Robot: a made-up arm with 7 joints.
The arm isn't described. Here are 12 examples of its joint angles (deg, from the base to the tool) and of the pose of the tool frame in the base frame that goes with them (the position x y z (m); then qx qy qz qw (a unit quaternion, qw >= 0)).
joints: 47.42 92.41 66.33 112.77 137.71 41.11 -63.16
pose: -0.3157 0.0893 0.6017 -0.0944 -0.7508 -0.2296 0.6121
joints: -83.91 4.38 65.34 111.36 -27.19 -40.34 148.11
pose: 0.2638 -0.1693 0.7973 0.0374 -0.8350 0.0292 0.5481
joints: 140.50 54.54 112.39 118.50 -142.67 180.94 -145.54
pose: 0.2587 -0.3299 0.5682 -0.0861 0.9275 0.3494 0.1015
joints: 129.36 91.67 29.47 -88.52 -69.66 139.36 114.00
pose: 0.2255 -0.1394 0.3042 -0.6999 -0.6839 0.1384 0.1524
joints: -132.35 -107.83 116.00 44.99 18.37 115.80 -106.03
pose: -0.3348 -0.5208 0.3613 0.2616 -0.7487 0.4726 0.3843
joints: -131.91 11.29 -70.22 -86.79 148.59 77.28 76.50
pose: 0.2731 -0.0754 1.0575 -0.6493 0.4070 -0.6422 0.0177
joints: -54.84 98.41 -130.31 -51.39 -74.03 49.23 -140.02
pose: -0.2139 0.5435 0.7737 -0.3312 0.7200 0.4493 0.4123
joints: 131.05 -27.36 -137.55 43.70 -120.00 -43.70 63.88
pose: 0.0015 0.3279 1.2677 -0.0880 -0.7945 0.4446 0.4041
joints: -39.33 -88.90 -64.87 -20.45 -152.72 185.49 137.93
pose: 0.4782 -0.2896 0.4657 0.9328 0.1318 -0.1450 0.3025
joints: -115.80 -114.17 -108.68 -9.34 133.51 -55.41 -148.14
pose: -0.3370 -0.4914 0.0641 -0.6577 -0.3207 -0.5777 0.3617
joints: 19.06 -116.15 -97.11 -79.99 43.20 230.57 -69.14
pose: 0.3883 0.2446 0.2593 0.1853 0.3228 -0.8547 0.3618
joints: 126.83 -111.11 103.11 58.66 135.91 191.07 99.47
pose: -0.3812 0.3175 0.5504 0.5817 -0.5692 0.4999 0.2962
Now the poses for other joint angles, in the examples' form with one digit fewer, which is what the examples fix.
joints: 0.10 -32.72 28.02 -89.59 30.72 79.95 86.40
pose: -0.023 -0.286 0.956 0.350 -0.256 -0.370 0.821
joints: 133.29 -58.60 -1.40 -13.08 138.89 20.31 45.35
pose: -0.503 0.467 0.965 -0.085 -0.354 0.909 0.203
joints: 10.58 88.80 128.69 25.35 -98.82 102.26 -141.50
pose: -0.664 -0.254 0.377 -0.493 -0.685 0.287 0.453
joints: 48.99 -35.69 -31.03 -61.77 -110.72 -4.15 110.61
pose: -0.121 0.155 1.112 0.275 0.631 -0.623 0.372
